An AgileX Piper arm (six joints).
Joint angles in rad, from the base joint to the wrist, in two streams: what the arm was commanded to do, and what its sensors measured. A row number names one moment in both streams.
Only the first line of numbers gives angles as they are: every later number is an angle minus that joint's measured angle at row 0.
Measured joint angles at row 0:
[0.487 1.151 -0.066 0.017 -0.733 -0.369]
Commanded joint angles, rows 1 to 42:
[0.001 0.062 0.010 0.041 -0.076 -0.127]
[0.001 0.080 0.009 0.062 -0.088 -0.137]
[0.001 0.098 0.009 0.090 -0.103 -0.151]
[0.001 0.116 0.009 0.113 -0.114 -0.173]
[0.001 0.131 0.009 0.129 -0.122 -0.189]
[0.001 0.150 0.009 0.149 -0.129 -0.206]
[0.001 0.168 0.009 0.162 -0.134 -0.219]
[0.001 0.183 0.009 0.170 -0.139 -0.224]
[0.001 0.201 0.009 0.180 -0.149 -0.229]
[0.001 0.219 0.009 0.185 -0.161 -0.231]
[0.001 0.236 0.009 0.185 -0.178 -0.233]
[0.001 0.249 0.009 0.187 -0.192 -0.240]
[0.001 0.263 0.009 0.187 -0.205 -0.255]
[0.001 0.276 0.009 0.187 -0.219 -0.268]
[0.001 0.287 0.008 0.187 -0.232 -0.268]
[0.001 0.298 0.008 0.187 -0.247 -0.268]
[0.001 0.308 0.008 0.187 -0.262 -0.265]
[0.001 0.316 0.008 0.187 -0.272 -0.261]
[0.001 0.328 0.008 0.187 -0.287 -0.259]
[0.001 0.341 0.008 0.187 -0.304 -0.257]
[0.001 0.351 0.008 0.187 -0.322 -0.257]
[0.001 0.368 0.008 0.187 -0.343 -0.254]
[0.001 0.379 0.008 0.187 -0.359 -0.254]
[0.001 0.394 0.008 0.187 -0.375 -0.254]
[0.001 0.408 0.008 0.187 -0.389 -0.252]
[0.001 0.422 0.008 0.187 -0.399 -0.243]
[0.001 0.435 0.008 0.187 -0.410 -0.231]
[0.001 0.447 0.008 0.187 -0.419 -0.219]
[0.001 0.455 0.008 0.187 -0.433 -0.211]
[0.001 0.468 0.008 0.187 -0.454 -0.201]
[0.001 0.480 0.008 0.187 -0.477 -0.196]
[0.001 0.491 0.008 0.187 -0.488 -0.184]
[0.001 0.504 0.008 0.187 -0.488 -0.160]
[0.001 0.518 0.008 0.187 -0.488 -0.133]
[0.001 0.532 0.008 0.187 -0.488 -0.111]
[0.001 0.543 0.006 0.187 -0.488 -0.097]
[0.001 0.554 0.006 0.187 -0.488 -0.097]
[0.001 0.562 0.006 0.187 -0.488 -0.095]
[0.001 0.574 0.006 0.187 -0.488 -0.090]
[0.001 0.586 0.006 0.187 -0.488 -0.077]
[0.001 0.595 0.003 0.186 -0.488 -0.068]
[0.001 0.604 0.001 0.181 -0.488 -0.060]
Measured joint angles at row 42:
[0.000 0.572 0.003 0.185 -0.451 -0.097]
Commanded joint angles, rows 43 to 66:
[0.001 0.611 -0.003 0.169 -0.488 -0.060]
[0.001 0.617 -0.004 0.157 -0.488 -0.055]
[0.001 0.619 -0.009 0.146 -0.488 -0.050]
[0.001 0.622 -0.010 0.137 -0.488 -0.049]
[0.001 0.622 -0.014 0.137 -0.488 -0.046]
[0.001 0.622 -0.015 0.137 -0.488 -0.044]
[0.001 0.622 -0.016 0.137 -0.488 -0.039]
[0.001 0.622 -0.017 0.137 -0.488 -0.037]
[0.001 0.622 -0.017 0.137 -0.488 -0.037]
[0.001 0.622 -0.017 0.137 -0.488 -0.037]
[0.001 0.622 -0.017 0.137 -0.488 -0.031]
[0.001 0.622 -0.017 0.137 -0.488 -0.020]
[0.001 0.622 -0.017 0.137 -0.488 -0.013]
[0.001 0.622 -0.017 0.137 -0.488 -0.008]
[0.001 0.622 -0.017 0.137 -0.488 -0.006]
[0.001 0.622 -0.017 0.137 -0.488 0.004]
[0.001 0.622 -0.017 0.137 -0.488 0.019]
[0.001 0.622 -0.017 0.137 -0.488 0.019]
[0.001 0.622 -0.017 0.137 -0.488 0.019]
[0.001 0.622 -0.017 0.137 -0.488 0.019]
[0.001 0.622 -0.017 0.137 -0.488 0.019]
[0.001 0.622 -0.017 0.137 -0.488 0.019]
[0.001 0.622 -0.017 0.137 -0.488 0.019]
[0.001 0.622 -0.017 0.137 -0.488 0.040]
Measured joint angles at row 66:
[0.000 0.618 -0.014 0.139 -0.470 0.010]
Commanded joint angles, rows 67 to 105:
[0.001 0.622 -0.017 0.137 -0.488 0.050]
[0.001 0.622 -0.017 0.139 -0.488 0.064]
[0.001 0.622 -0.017 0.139 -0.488 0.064]
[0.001 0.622 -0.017 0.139 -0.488 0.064]
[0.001 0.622 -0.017 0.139 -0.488 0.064]
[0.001 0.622 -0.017 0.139 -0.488 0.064]
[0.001 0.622 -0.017 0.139 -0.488 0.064]
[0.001 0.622 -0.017 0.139 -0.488 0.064]
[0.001 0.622 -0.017 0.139 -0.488 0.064]
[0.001 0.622 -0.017 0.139 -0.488 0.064]
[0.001 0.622 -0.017 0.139 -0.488 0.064]
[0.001 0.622 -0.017 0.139 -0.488 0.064]
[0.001 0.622 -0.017 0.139 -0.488 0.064]
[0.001 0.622 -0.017 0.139 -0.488 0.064]
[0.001 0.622 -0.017 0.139 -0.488 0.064]
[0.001 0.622 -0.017 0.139 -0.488 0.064]
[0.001 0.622 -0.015 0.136 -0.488 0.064]
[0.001 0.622 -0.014 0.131 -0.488 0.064]
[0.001 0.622 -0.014 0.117 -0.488 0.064]
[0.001 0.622 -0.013 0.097 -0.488 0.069]
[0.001 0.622 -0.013 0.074 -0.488 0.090]
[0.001 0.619 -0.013 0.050 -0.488 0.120]
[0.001 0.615 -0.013 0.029 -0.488 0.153]
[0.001 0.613 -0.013 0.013 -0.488 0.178]
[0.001 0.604 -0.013 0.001 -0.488 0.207]
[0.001 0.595 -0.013 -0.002 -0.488 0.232]
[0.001 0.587 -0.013 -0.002 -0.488 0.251]
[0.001 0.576 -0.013 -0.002 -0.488 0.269]
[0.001 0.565 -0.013 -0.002 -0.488 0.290]
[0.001 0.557 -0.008 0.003 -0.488 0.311]
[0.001 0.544 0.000 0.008 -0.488 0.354]
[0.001 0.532 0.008 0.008 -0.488 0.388]
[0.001 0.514 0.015 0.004 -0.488 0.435]
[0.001 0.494 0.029 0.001 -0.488 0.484]
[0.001 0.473 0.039 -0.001 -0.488 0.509]
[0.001 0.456 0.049 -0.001 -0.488 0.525]
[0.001 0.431 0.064 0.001 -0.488 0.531]
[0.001 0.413 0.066 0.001 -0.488 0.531]
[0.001 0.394 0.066 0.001 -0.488 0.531]
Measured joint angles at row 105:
[0.002 0.464 0.042 0.004 -0.475 0.488]
